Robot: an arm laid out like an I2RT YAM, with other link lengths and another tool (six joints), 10 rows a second.
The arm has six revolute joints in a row. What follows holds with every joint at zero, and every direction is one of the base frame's.
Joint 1 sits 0.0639 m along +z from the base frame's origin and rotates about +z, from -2.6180 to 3.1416 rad.
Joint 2 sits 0.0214 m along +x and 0.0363 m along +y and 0.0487 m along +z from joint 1 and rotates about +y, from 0.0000 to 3.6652 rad.
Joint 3 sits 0.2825 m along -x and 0.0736 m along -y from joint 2 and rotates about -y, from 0.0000 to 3.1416 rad.
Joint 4 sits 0.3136 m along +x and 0.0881 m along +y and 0.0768 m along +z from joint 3 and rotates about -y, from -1.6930 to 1.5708 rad.
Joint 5 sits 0.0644 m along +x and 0.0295 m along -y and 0.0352 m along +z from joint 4 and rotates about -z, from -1.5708 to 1.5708 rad.
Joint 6 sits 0.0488 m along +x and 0.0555 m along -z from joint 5 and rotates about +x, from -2.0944 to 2.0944 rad.
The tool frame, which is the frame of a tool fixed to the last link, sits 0.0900 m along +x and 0.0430 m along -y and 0.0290 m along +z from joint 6; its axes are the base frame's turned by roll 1.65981, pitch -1.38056 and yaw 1.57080 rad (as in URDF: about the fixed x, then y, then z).
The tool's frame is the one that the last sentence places.
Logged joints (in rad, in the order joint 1, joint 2, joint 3, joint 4, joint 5, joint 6), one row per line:
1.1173 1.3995 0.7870 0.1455 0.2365 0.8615
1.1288 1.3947 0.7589 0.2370 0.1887 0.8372
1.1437 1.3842 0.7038 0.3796 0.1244 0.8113
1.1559 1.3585 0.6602 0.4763 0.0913 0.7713
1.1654 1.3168 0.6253 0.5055 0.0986 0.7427
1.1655 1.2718 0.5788 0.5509 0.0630 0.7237
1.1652 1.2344 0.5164 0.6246 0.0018 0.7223
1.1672 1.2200 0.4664 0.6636 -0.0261 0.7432
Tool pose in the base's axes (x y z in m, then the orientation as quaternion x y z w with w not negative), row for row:
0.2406 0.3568 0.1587 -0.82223 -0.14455 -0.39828 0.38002
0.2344 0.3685 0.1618 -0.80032 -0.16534 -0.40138 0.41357
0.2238 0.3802 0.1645 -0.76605 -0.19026 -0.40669 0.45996
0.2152 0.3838 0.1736 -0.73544 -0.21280 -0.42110 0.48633
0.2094 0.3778 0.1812 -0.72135 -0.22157 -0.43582 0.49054
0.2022 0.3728 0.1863 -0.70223 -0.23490 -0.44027 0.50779
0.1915 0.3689 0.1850 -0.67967 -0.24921 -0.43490 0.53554
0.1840 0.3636 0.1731 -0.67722 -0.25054 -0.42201 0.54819
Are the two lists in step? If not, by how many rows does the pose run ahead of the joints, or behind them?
They are in step.
